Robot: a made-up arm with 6 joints.
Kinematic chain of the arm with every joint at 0, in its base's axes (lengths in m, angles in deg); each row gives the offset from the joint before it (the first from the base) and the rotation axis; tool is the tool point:
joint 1: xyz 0 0 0.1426 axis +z
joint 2: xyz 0 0.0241 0 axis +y
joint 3: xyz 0 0 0.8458 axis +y
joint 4: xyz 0 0 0.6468 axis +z
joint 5: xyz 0 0 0 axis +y
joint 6: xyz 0 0 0.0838 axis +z
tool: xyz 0 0 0
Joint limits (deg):
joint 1: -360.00..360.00
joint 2: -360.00..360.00
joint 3: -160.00..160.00
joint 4: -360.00..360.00
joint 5: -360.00..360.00
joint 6: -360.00..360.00
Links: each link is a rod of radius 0.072 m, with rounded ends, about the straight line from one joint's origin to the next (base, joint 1, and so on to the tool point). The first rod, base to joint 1, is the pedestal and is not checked.
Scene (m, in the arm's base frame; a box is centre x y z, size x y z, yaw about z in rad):
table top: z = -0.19
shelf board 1: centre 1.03 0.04 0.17 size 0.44 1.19 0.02 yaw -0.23
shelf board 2: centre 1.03 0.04 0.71 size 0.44 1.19 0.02 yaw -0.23
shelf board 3: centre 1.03 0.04 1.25 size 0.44 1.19 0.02 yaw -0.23
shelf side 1: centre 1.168 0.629 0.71 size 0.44 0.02 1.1 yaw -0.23
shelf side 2: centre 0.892 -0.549 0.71 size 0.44 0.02 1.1 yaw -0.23
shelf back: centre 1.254 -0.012 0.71 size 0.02 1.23 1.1 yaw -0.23
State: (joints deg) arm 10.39 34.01 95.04 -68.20 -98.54 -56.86
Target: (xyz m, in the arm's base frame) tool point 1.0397 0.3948 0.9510
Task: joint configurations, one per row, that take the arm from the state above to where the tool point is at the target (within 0.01 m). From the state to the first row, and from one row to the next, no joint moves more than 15 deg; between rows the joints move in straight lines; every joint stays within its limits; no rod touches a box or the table.
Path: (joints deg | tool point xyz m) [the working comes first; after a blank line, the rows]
Joints at the target: 15.69 33.35 50.97 -63.16 -88.04 -56.86
Straight joint move there: touches shelf board 2.

1: 15.96 26.90 107.90 -69.95 -99.81 -56.86 | 0.7907 0.3319 0.4713
2: 21.52 19.78 120.75 -71.69 -101.09 -56.86 | 0.6203 0.3544 0.4681
3: 23.91 17.20 108.00 -70.28 -98.71 -56.86 | 0.6757 0.4112 0.6079
4: 26.30 14.63 95.24 -68.86 -96.34 -56.86 | 0.6931 0.4561 0.7725
5: 28.68 12.05 82.48 -67.44 -93.96 -56.86 | 0.6691 0.4815 0.9511
6: 24.35 19.15 71.98 -66.02 -91.99 -56.86 | 0.7984 0.4718 0.9629
7: 20.02 26.25 61.48 -64.59 -90.01 -56.86 | 0.9232 0.4426 0.9627
8: 15.69 33.35 50.97 -63.16 -88.04 -56.86 | 1.0397 0.3947 0.9510

